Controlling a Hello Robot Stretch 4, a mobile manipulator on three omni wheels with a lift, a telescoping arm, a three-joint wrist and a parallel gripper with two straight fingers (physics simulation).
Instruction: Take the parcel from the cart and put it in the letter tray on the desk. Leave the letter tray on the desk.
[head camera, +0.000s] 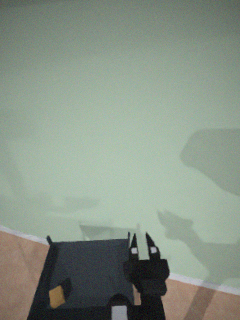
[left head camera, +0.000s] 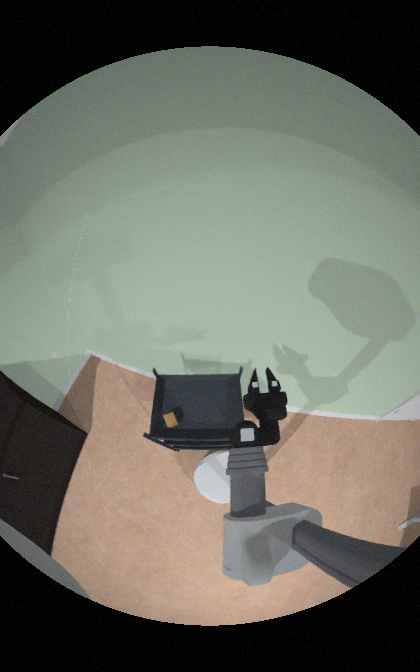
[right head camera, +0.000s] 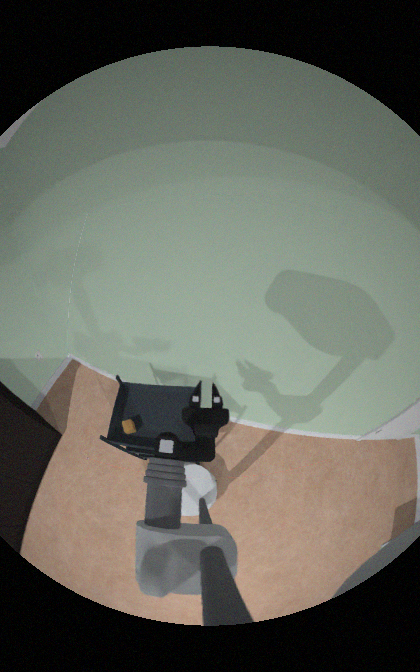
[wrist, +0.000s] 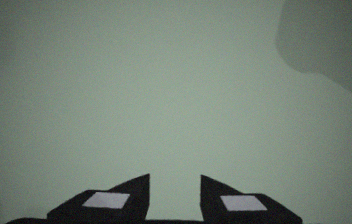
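Seen in the pictures: gripper, between the fingertips: (head camera: 140, 234) (left head camera: 260, 368) (wrist: 175, 189); robot's base, origin of its link: (left head camera: 222, 475).
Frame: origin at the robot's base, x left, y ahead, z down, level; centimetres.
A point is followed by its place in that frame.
Note:
The parcel, a small orange-brown box (head camera: 57, 296) @[x 26.7, y 30.0, z -68.5 cm] (left head camera: 171, 419) @[x 26.6, y 30.0, z -68.5 cm] (right head camera: 129, 426), lies on the top shelf of the dark grey cart (head camera: 90, 260) @[x 14.8, y 46.5, z -63.5 cm] (left head camera: 200, 392) @[x 13.8, y 46.6, z -63.5 cm] (right head camera: 155, 402), near its left side and the edge closest to me. My gripper (head camera: 140, 236) @[x -8.6, y 39.8, z -99.8 cm] (left head camera: 262, 372) @[x -8.6, y 39.8, z -99.8 cm] (right head camera: 206, 386) (wrist: 175, 189) @[x -8.6, y 39.8, z -99.8 cm] is open with nothing between its fingers. In the head views it shows at the cart's right side, to the right of the parcel, with the fingers pointing towards the wall. The wrist and gripper hide part of the cart's near right corner. The letter tray and the desk do not show.
A pale green wall (head camera: 120, 125) @[x -2.2, y 70.1, z -130.9 cm] (left head camera: 210, 225) @[x 7.9, y 73.0, z -135.7 cm] (right head camera: 200, 240) (wrist: 175, 90) @[x -8.2, y 68.5, z -111.2 cm] rises behind the cart. A dark brown cabinet (left head camera: 37, 440) @[x 125.6, y -1.5, z -56.4 cm] (right head camera: 22, 460) stands at the left. My round white base (left head camera: 211, 477) @[x 8.1, y -0.3, z -18.7 cm] (right head camera: 202, 487) is close to the cart's near side.

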